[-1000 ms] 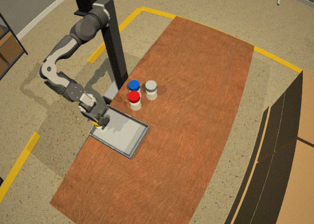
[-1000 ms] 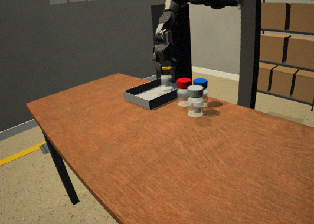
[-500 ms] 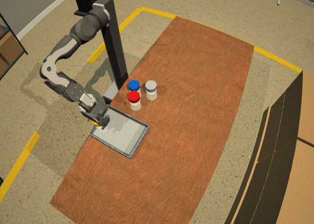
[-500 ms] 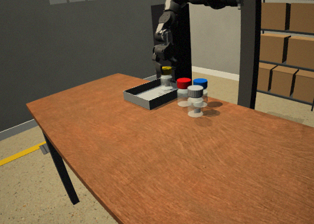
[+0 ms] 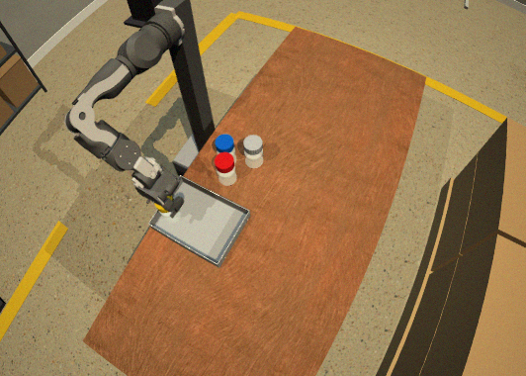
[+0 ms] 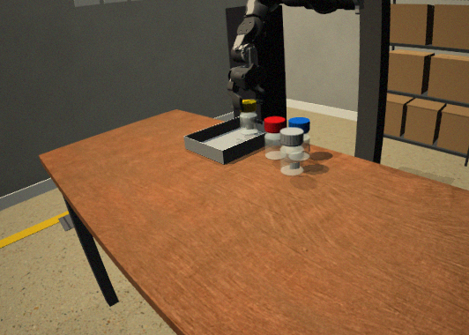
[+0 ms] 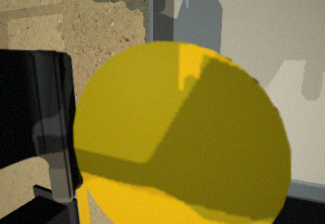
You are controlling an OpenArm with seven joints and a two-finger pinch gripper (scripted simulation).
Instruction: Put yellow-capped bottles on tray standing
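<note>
Right now the yellow-capped bottle is 50 mm below my hand. From my hand the other things lie so: blue-capped bottle: 240 mm to the left, 50 mm below, 50 mm ahead; red-capped bottle: 190 mm to the left, 90 mm ahead, 50 mm below; grey tray: 90 mm ahead, 80 mm below, 20 mm to the left.
</note>
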